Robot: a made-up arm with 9 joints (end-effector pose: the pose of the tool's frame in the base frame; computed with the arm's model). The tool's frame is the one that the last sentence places.
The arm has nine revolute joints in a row. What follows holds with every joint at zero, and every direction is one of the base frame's. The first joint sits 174 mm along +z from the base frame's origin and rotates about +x. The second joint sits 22 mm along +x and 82 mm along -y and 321 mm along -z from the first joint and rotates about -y. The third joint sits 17 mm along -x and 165 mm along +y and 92 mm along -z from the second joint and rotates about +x. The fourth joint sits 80 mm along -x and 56 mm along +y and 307 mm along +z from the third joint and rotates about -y. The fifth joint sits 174 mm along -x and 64 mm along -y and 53 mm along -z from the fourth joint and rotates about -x. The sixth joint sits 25 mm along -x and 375 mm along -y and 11 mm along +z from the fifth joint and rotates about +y. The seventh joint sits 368 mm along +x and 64 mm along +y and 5 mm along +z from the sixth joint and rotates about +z. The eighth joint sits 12 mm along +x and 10 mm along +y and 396 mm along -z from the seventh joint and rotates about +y. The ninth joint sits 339 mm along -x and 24 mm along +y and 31 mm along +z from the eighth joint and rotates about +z. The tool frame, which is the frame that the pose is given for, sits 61 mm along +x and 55 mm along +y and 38 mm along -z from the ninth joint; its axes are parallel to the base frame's.
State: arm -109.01 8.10 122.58 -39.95 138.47 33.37 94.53 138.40 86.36
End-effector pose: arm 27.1 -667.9 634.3 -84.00 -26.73 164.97
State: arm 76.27 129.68 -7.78 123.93 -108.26 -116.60 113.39 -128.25 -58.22
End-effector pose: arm -530.8 572.4 -261.3 104.86 28.96 -90.14
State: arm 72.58 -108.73 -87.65 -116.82 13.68 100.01 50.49 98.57 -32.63
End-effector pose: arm 333.5 473.7 932.3 -4.73 -38.37 61.62
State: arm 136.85 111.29 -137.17 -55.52 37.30 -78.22 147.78 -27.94 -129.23
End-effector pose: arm 24.4 -483.6 73.7 37.21 80.49 -3.44
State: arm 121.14 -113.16 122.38 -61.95 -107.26 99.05 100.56 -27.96 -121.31
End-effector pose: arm 296.2 -29.0 -847.3 23.03 39.39 35.08
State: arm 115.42 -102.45 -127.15 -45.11 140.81 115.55 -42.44 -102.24 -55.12
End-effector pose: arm -779.2 -810.9 776.5 148.60 27.93 110.80
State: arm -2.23 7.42 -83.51 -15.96 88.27 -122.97 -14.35 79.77 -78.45
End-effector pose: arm -213.1 731.2 -557.9 -138.45 -13.04 59.01
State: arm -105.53 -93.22 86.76 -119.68 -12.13 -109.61 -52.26 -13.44 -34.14
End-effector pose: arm -262.2 -418.5 235.1 13.82 -16.49 165.89
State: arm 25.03 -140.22 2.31 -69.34 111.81 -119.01 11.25 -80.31 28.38
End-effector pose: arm 69.4 761.4 268.9 127.57 18.54 -29.41
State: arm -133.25 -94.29 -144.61 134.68 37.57 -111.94 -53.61 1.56 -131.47
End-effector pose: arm -294.0 -67.5 53.7 -42.04 26.23 -116.05
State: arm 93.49 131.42 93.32 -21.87 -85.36 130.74 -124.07 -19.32 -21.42
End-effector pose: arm 743.5 1085.6 -134.8 91.47 -45.83 -93.46
